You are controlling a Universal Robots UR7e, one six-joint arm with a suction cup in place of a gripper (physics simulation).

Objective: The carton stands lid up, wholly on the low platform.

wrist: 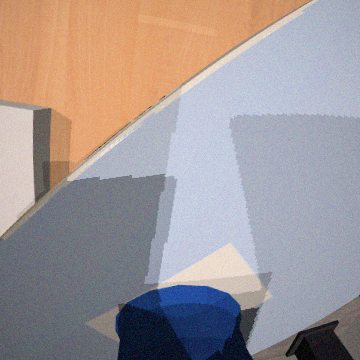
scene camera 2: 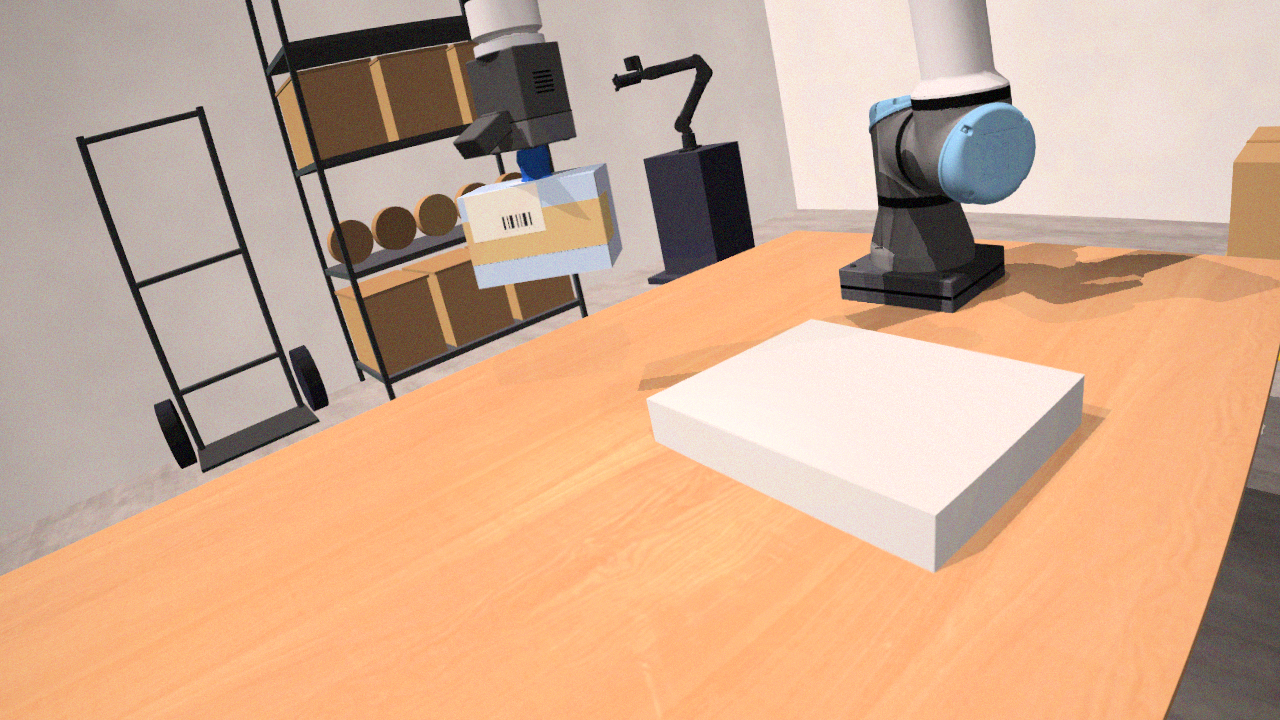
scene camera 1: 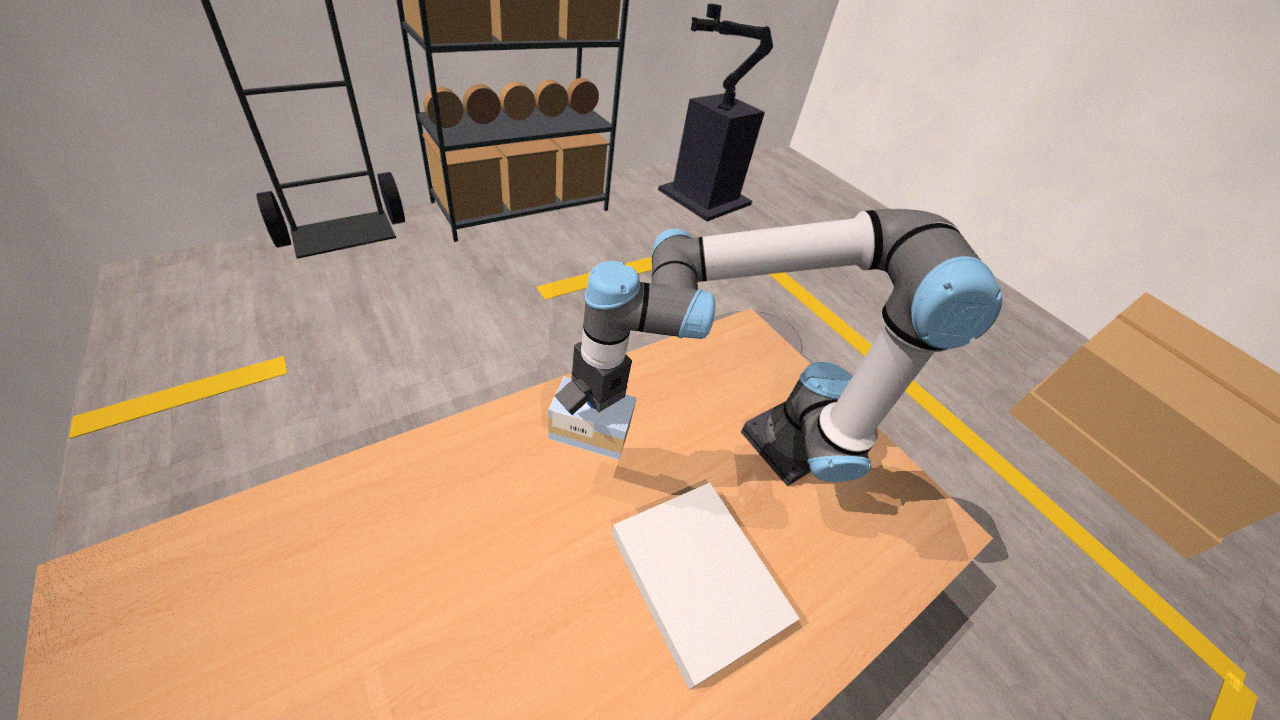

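Where they show: hand, tool point: [wrist: 175, 289] [scene camera 2: 539, 189]; arm's base, link origin: [scene camera 2: 922, 256] [scene camera 1: 794, 434].
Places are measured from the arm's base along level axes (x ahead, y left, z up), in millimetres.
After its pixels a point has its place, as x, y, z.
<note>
The carton [scene camera 1: 590, 437] {492, -213, 167} [scene camera 2: 541, 240] {495, -215, 159} [wrist: 210, 135] is a light blue box with a tan band around its sides and a barcode label on one side. It hangs in the air near the table's far edge, apart from the platform. My suction cup [scene camera 2: 535, 164] [wrist: 179, 320] is blue and holds the carton by its upward light blue face, which bears a cream patch beside the cup. I cannot tell whether this face is the lid. The low platform [scene camera 1: 707, 582] {442, 106, 2} [scene camera 2: 859, 402] {457, 100, 2} [wrist: 15, 160] {450, -60, 2} is a flat white slab on the table, nearer scene camera 1 than the carton.
The wooden table [scene camera 1: 358, 573] {945, -333, -46} [scene camera 2: 447, 501] {686, -220, -46} [wrist: 100, 50] {577, -175, -46} carries the arm's dark base [scene camera 1: 776, 445] {75, -5, 11} [scene camera 2: 921, 279] {96, 30, -4}, beyond the platform. Behind the table stand a shelf rack [scene camera 1: 526, 132], a hand truck [scene camera 1: 344, 234] and a dark pedestal [scene camera 1: 718, 152] with a small arm. A large cardboard box [scene camera 1: 1154, 420] is at the right.
</note>
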